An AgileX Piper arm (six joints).
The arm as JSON. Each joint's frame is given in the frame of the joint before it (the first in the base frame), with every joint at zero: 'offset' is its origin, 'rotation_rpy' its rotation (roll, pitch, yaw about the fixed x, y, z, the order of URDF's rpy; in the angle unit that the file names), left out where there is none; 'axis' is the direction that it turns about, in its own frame. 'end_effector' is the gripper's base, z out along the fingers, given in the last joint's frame.
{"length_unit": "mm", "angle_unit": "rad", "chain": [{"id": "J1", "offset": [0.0, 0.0, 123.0], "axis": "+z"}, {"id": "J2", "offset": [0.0, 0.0, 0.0], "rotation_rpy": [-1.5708, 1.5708, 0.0], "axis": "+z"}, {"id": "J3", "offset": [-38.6, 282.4, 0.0], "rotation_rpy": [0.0, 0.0, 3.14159], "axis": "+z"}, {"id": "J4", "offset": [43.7, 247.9, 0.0], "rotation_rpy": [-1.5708, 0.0, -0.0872], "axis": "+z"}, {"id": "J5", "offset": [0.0, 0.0, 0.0], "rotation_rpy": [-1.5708, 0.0, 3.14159], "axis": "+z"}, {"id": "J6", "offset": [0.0, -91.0, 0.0], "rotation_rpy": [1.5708, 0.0, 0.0], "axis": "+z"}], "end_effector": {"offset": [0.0, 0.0, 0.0]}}
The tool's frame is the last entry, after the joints.
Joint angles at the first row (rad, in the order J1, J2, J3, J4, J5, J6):
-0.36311 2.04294 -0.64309 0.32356 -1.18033 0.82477
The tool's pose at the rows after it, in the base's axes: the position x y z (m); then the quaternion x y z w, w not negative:
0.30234 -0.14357 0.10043 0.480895 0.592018 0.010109 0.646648
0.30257 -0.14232 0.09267 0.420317 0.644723 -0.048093 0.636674
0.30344 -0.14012 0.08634 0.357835 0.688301 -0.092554 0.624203
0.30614 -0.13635 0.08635 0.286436 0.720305 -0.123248 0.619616
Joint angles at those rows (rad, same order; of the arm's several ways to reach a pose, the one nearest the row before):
-0.36310 2.06225 -0.64310 0.32461 -1.17929 0.62127
-0.36310 2.08578 -0.64307 0.30896 -1.17928 0.43620
-0.36311 2.10440 -0.64311 0.27989 -1.17621 0.27705
-0.36309 2.10512 -0.64343 0.22490 -1.17595 0.13772

